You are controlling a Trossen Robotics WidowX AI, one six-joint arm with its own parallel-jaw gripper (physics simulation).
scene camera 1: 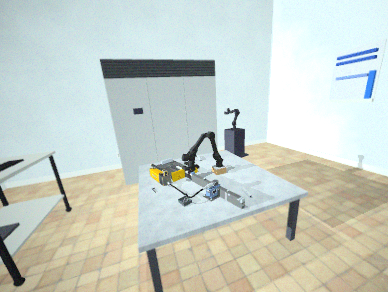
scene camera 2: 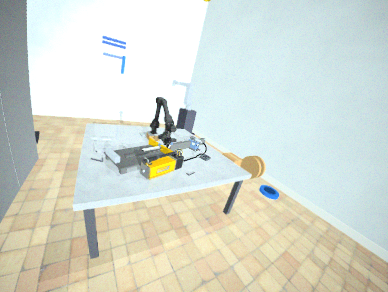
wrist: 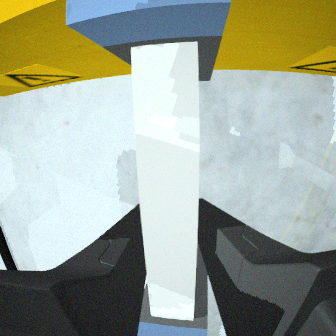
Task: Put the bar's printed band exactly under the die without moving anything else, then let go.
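Observation:
My gripper is shut on the white bar, which extends away from between its dark fingers. In the wrist view the bar's far part meets a blue block with a dark grey lower face, between yellow parts bearing warning triangles. Blue and grey also show at the bottom edge, between the fingers. I cannot tell where the printed band lies, nor whether the blue block carries the die. In scene camera 2 a white strip lies over the machine's grey bed.
A yellow and grey machine stands on the table. A long grey beam extends from it. A blue device stands by the beam, cabled to a small dark box. An orange block sits at the arm's base.

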